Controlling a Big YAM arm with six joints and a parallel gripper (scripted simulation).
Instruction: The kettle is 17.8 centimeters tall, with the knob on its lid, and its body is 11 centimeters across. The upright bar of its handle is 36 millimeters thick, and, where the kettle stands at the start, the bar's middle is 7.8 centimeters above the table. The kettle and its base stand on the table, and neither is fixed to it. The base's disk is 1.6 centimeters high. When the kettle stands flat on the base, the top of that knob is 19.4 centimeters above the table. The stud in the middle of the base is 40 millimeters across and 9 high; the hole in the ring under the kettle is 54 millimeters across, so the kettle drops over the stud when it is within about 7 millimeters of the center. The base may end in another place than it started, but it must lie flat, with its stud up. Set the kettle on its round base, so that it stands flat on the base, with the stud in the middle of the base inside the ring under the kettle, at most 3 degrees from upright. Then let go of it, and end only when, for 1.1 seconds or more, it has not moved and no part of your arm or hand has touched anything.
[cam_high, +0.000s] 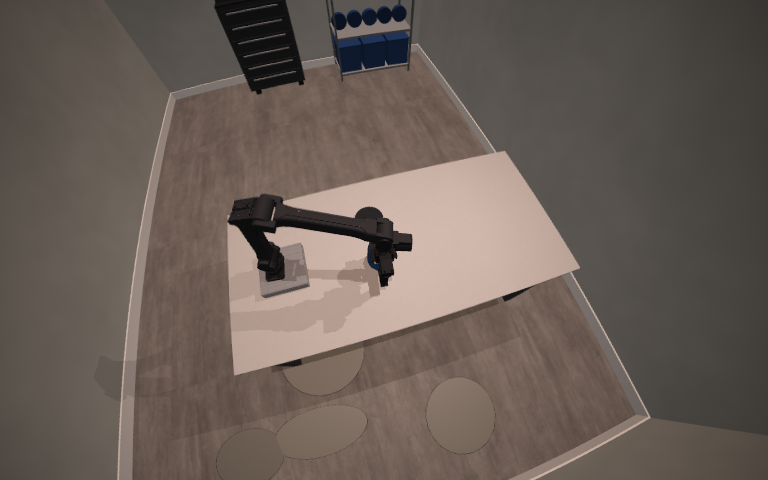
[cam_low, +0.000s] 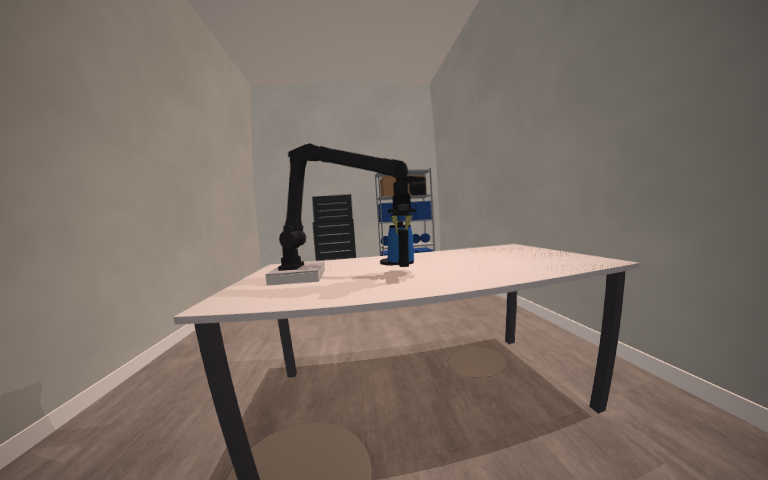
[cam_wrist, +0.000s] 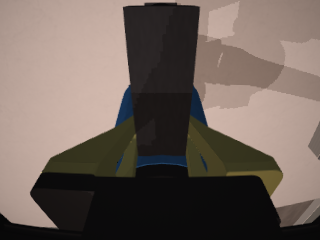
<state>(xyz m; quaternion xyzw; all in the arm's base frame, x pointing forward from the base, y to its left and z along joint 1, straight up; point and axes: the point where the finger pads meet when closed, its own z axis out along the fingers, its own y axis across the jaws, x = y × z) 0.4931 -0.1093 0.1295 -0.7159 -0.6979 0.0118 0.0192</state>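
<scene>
Now: the blue kettle 5 cm below my hand and 3 cm to the left of it. The rest, counted from my hand: round black base: 31 cm to the left, 17 cm below, 1 cm behind.
</scene>
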